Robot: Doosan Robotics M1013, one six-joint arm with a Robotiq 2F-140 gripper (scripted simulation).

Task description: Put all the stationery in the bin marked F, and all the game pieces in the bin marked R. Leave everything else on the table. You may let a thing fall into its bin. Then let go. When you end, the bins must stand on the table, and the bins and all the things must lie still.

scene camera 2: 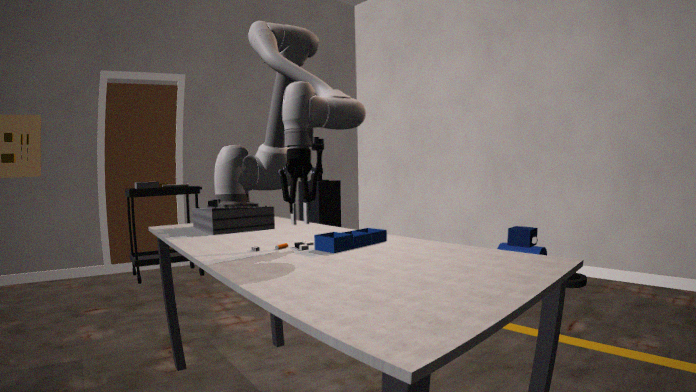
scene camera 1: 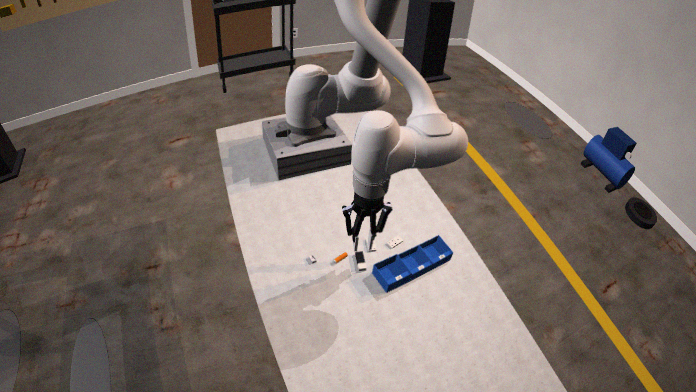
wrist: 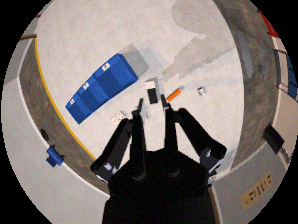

Labels:
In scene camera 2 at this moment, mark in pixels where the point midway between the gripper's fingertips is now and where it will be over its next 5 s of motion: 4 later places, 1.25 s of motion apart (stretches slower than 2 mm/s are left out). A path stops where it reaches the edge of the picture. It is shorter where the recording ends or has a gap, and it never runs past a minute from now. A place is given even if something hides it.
My gripper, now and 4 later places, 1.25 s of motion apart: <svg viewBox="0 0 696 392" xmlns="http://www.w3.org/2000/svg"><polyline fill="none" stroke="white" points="300,223 301,236 301,247 305,226 331,228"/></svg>

